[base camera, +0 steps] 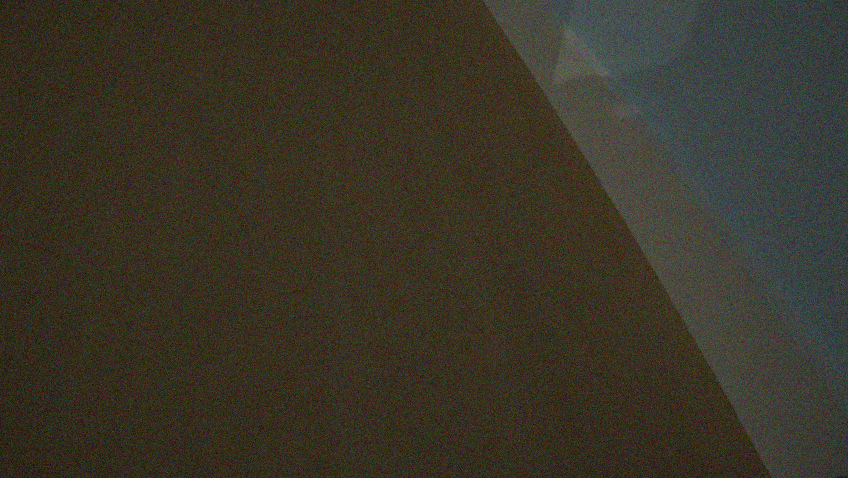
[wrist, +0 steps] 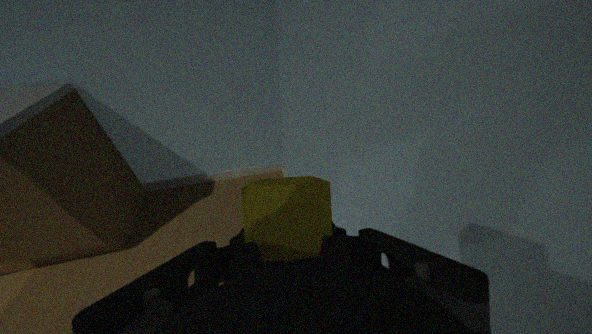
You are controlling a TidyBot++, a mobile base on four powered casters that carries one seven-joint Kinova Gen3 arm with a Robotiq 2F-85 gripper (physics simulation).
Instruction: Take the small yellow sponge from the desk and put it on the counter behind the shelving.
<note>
In view: the gripper [wrist: 287,229] and a counter [wrist: 75,196].
</note>
